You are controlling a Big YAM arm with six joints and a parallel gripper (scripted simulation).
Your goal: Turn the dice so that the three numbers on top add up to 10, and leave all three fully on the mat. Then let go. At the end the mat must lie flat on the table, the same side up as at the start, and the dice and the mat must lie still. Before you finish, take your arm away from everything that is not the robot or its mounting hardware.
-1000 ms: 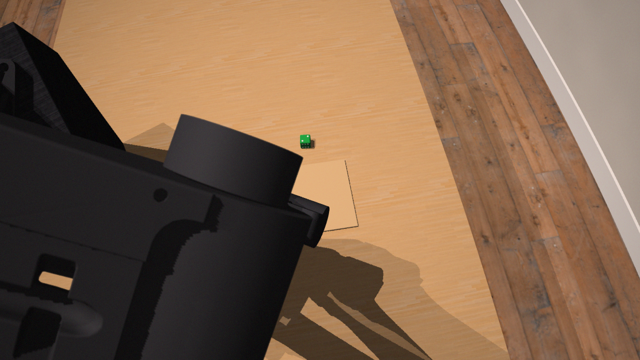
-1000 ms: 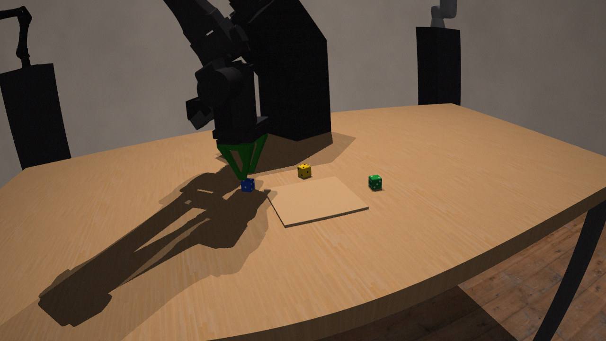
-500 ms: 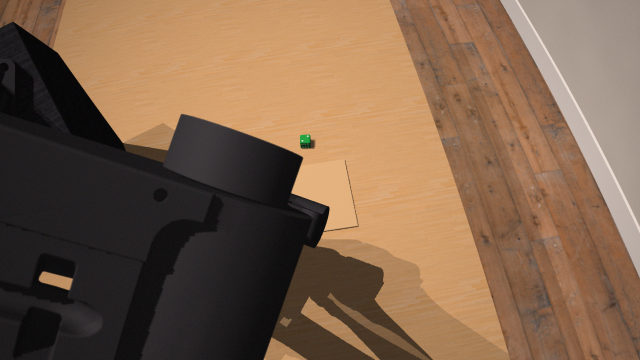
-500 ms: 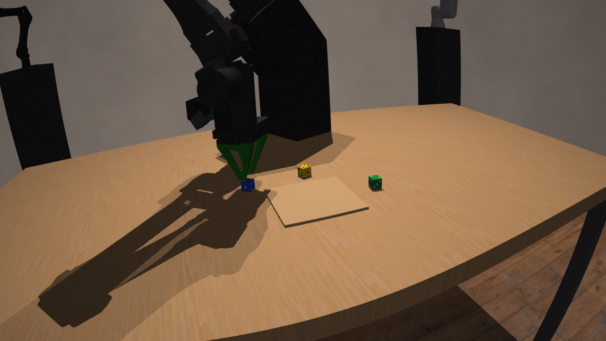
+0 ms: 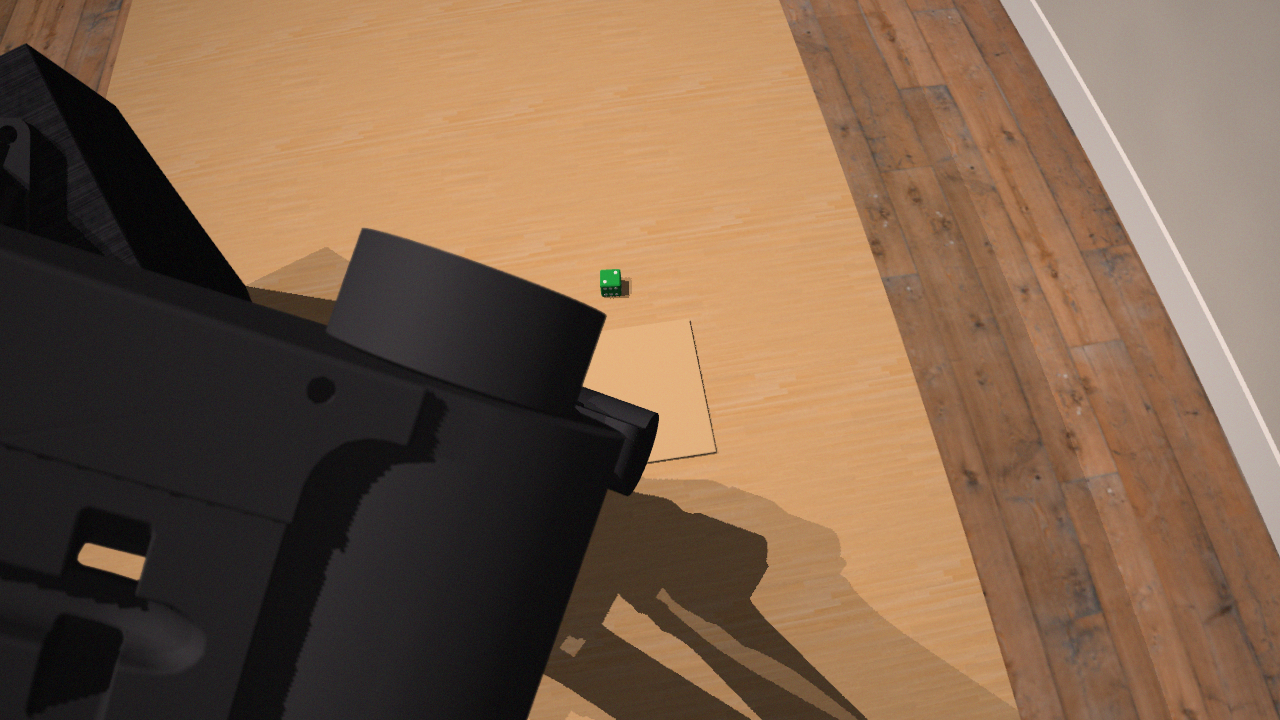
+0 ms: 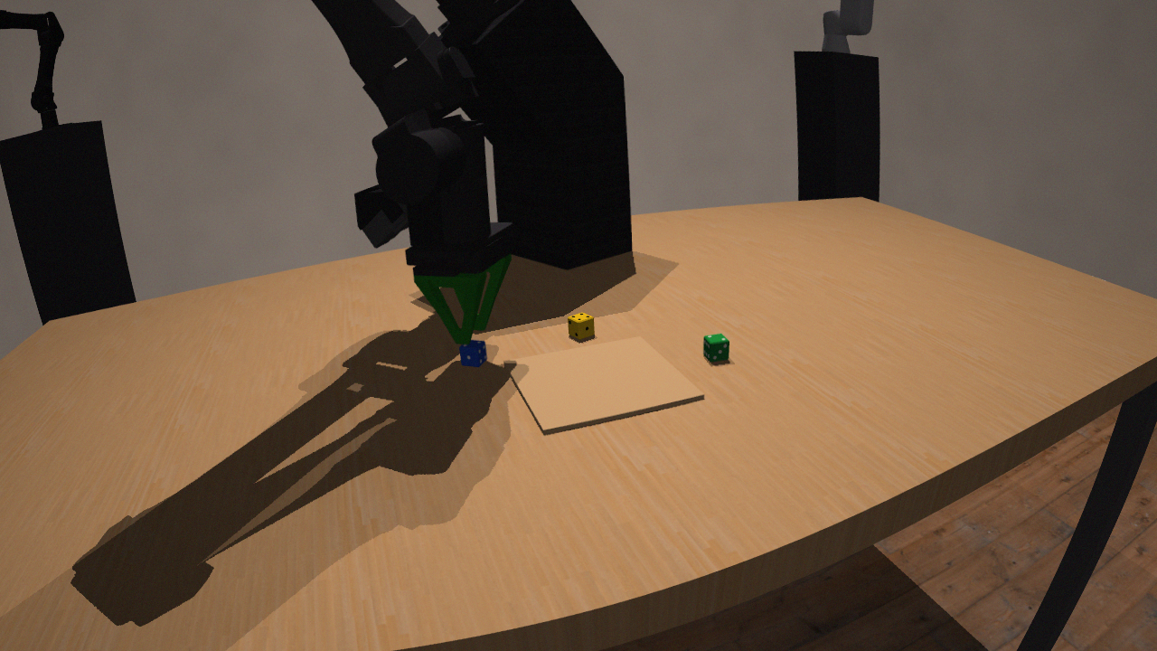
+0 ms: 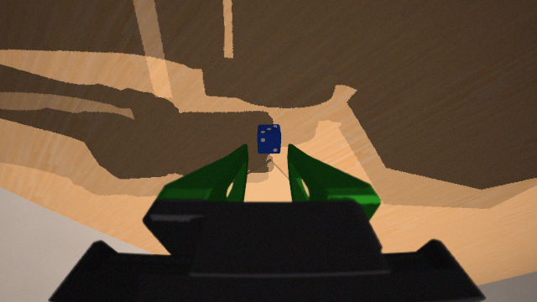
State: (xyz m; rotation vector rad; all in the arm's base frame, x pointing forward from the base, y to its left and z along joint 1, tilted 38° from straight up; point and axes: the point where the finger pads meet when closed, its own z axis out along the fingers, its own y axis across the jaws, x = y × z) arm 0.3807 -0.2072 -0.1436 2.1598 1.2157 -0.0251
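Now: hand 3 cm above the blue die. The rest, counted from my hand: green die (22 cm to the left, 9 cm ahead, 3 cm below); then tan mat (10 cm to the left, 9 cm ahead, 3 cm below); then yellow die (12 cm to the left, 3 cm below, 2 cm behind).
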